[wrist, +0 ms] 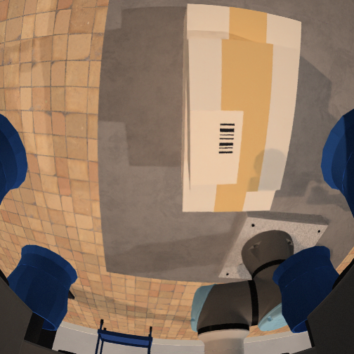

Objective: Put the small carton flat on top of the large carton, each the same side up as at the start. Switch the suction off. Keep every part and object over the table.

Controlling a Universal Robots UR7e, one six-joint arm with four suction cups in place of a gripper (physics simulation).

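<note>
The small carton (205,80) lies on top of the large carton (198,201), with its label and barcode facing up and its tan tape running lengthwise. It looks flat and nearly lined up with the large carton, whose top shows as strips at the far and near ends. The large carton rests on the grey table (145,205). My gripper (175,220) is open, and its four blue suction cups show at the left, right and lower corners of the view. The cups hang above the cartons, apart from them, with nothing on them.
The speckled base plate (234,255) and the dark arm base (267,247) stand just below the cartons' near end. An arm link (225,307) reaches toward the bottom edge. Tiled floor (50,125) lies beyond the table's left edge. A blue frame (125,338) stands at the bottom.
</note>
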